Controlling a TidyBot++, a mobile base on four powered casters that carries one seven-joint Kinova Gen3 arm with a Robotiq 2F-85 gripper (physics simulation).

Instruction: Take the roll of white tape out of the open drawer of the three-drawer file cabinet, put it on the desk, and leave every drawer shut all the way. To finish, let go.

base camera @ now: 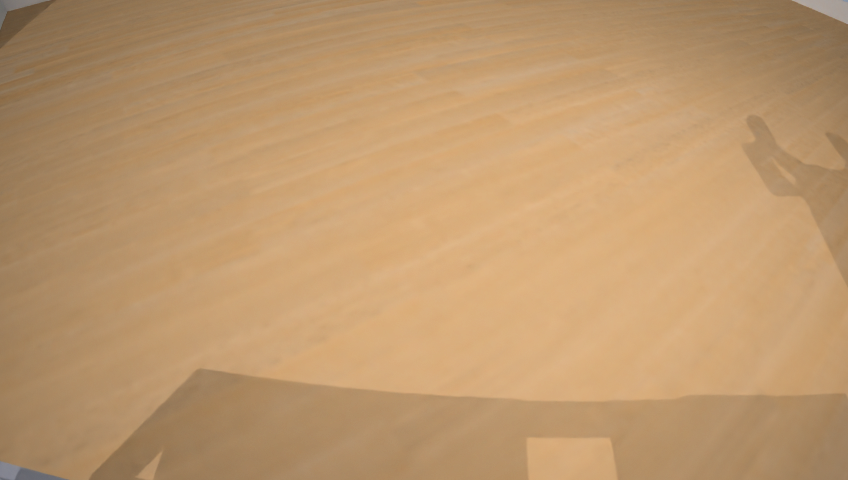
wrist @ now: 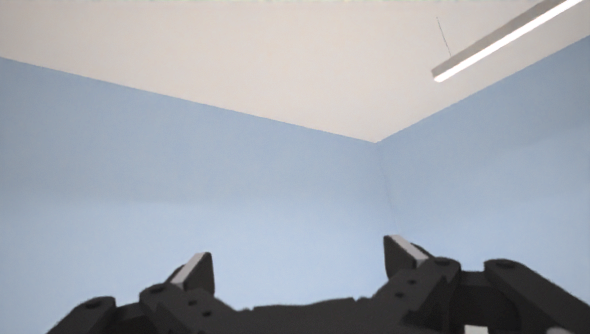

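Observation:
My gripper [wrist: 299,262] is open and empty, with its two fingers wide apart at the bottom of the wrist view. It points up toward blue walls and a pale ceiling. The roll of white tape, the file cabinet with its drawers and the desk do not show in the base camera view or the wrist view, so I cannot tell from these how the drawers stand or where the tape lies.
The wood floor [base camera: 380,208] stretches ahead in the base camera view. A shadow of the arm and gripper [base camera: 791,172] falls at the right, and a broad straight-edged shadow [base camera: 368,428] along the bottom. A ceiling lamp [wrist: 505,40] hangs at the upper right.

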